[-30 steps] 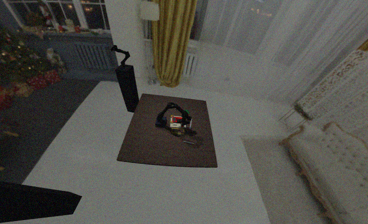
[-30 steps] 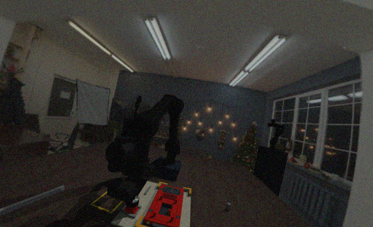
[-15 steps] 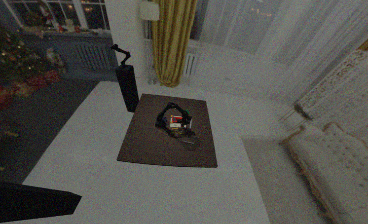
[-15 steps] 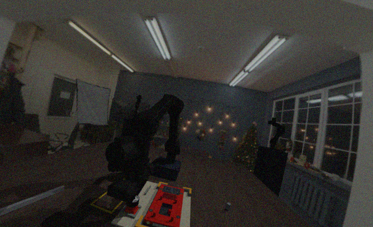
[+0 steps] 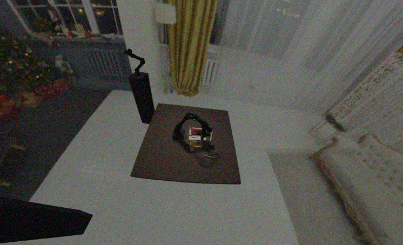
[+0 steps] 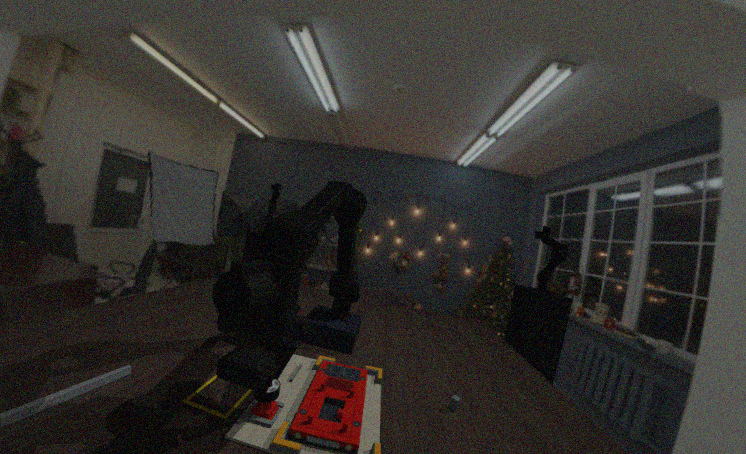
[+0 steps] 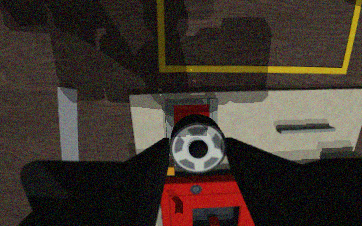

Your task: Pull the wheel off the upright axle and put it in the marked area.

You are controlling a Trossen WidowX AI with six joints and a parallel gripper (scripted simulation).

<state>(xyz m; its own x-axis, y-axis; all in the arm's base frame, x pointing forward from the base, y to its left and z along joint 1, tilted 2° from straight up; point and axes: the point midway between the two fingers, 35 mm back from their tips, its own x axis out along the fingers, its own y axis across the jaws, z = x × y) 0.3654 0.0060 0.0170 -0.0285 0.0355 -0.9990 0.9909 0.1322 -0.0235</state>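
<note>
Now: the upright axle 20 mm below my gripper tip. The rest, counted from my gripper tip: small grey piece: 330 mm to the left, 170 mm behind, 40 mm below; then long grey bar: 260 mm to the right, 130 mm ahead, 40 mm below; then wheel: right at my gripper tip.
</note>
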